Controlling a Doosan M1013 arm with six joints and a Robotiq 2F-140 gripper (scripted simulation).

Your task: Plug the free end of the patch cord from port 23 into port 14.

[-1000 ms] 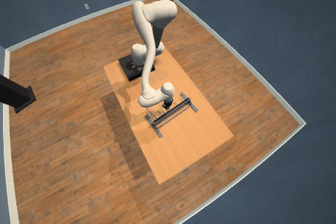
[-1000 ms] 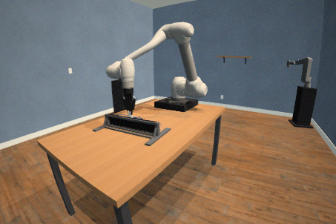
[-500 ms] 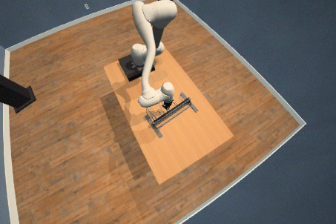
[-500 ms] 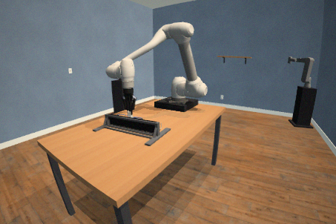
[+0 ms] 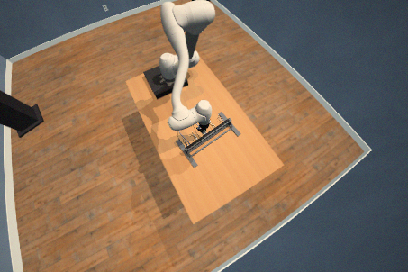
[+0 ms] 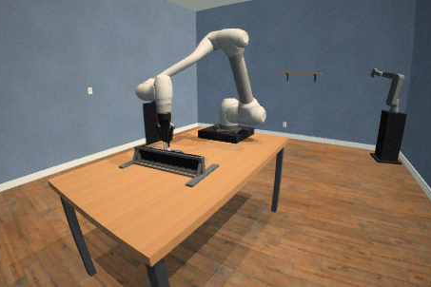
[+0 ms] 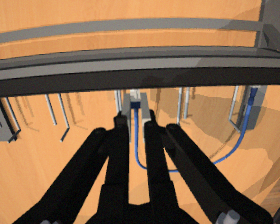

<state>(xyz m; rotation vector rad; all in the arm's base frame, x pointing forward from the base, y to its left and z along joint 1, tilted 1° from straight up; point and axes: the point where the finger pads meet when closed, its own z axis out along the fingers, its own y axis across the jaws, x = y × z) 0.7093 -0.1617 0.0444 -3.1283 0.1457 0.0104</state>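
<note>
The free end of patch cord is 1 cm ahead of my hand and 3 cm below it.
</note>
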